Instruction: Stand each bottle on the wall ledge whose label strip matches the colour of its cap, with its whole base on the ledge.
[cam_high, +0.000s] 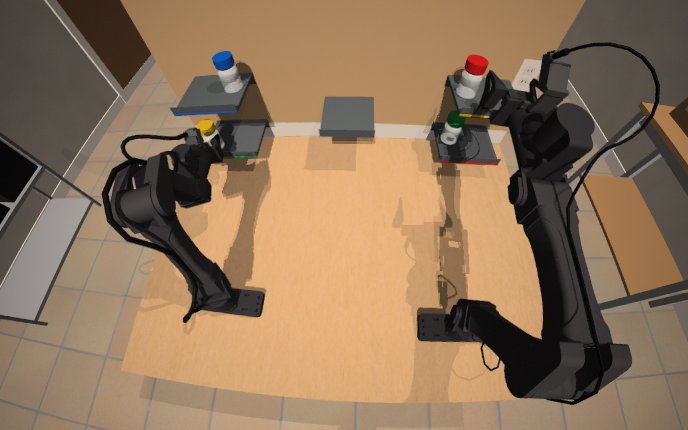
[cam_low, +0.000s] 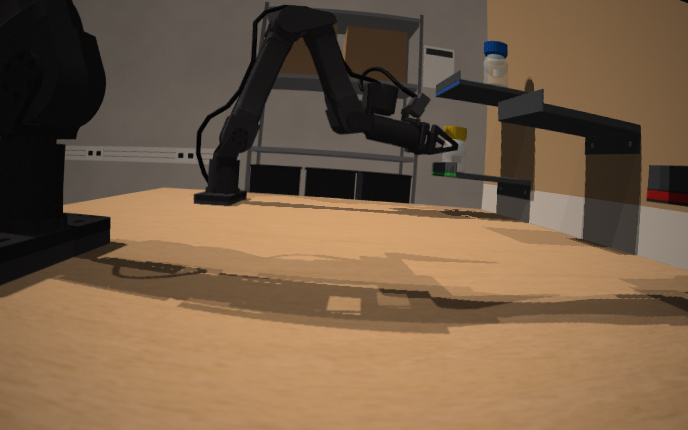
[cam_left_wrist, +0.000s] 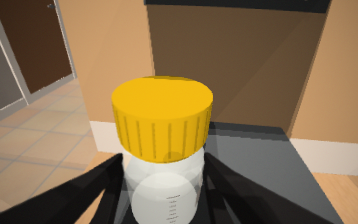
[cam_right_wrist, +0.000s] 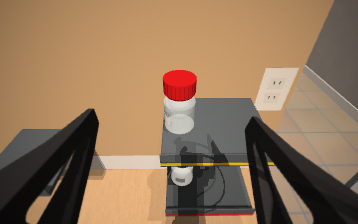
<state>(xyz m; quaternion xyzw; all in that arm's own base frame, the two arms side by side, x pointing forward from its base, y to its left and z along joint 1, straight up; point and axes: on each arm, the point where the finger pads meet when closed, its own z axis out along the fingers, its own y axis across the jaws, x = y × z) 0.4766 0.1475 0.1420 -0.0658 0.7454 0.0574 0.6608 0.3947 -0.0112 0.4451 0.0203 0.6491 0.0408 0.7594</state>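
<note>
Right now my right hand is 190 mm short of the red-capped bottle, 130 mm above it and 10 mm to the right of it. The rest, counted from my right hand: blue-capped bottle: 670 mm to the left, 150 mm ahead, 130 mm below; green-capped bottle: 320 mm below, 200 mm ahead; yellow-capped bottle: 790 mm to the left, 320 mm below, 90 mm ahead.
My left gripper is now 10 mm short of the yellow-capped bottle and 10 mm above it. The rest, counted from my left hand: blue-capped bottle: 180 mm above, 110 mm to the right, 80 mm ahead; green-capped bottle: 780 mm to the right, 120 mm ahead, 10 mm below; red-capped bottle: 780 mm to the right, 180 mm above, 120 mm ahead.
</note>
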